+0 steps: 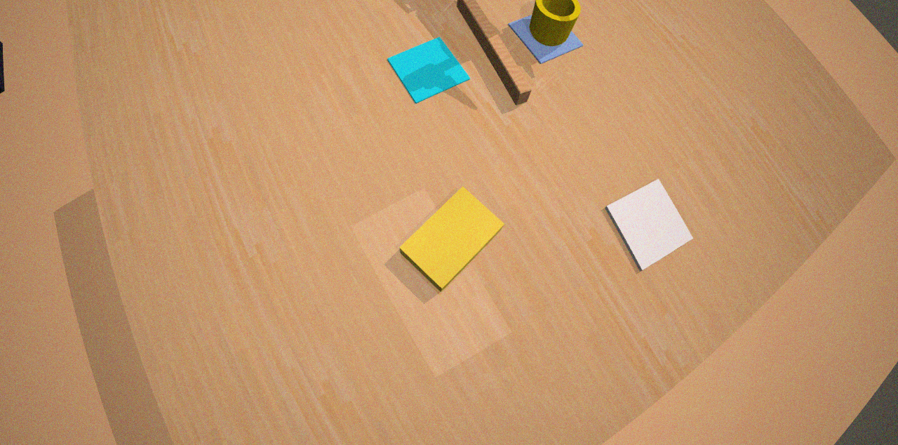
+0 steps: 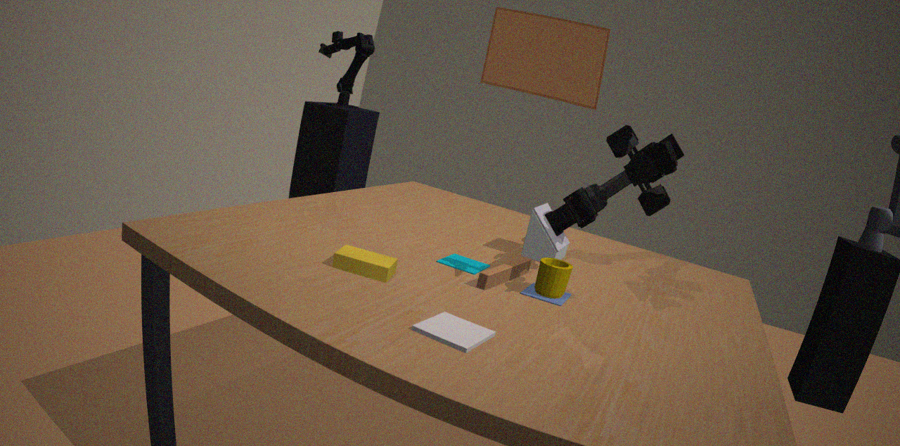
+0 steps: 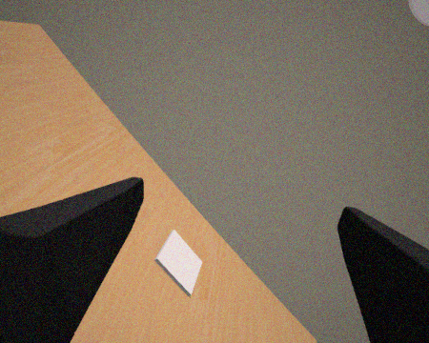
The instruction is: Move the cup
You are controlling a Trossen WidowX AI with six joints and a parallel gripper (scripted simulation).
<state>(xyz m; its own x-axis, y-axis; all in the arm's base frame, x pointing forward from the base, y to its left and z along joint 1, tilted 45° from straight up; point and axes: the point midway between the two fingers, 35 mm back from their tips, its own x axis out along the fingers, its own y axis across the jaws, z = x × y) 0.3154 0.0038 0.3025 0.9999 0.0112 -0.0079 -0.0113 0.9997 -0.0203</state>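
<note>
The yellow cup lies 5 cm behind my gripper tip, 12 cm to the right of it and 26 cm below it. The rest, counted from my gripper tip: periwinkle pad (4 cm behind, 12 cm to the right, 30 cm below); then wooden bar (5 cm behind, 23 cm to the right, 29 cm below); then white slab (30 cm ahead, 19 cm to the right, 29 cm below).
</note>
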